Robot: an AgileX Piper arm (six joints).
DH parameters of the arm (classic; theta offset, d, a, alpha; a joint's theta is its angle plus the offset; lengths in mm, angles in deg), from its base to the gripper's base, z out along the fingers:
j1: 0 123 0 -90
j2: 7.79 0 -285.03 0
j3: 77.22 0 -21.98 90
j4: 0 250.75 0 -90
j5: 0 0 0 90
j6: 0 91 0 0
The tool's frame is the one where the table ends.
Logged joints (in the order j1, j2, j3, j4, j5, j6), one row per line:
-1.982 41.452 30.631 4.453 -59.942 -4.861
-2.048 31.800 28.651 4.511 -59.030 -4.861
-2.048 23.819 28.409 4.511 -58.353 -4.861
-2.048 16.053 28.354 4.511 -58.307 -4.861
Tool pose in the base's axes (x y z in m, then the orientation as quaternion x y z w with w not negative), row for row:
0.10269 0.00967 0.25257 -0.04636 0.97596 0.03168 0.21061
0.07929 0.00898 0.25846 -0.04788 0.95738 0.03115 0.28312
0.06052 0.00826 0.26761 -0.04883 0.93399 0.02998 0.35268
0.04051 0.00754 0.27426 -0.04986 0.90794 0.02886 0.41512
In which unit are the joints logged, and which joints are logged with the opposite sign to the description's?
The joints are logged in degrees. Opposite sign: j1, j3, j5.
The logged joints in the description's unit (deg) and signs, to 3 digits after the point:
1.982 41.452 -30.631 4.453 59.942 -4.861
2.048 31.800 -28.651 4.511 59.030 -4.861
2.048 23.819 -28.409 4.511 58.353 -4.861
2.048 16.053 -28.354 4.511 58.307 -4.861

